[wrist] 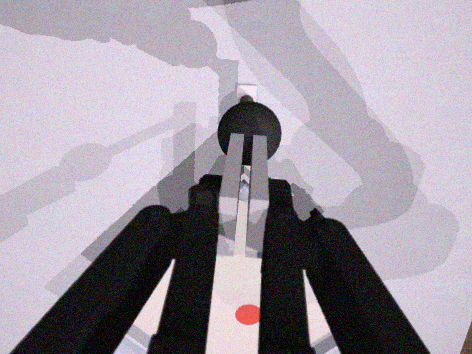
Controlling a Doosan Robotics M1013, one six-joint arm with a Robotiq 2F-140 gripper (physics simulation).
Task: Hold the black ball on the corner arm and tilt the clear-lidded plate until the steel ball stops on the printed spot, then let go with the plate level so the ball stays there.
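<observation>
The black ball is in the upper middle, on the white corner arm, whose end shows beyond it. My gripper is shut to a narrow slit. Its fingertips overlap the near half of the ball in the picture, and the ball is much wider than the gap and shows on both sides of them. The steel ball shows partly through the gap, at the plate's near-arm corner. The printed red spot lies lower down on the pale plate. The fingers hide much of the plate.
A pale surface surrounds the plate, with grey shadows of the arm and gripper across it. Plate edges show beside the fingers at the lower left and lower right. A brown patch is at the bottom right corner.
</observation>
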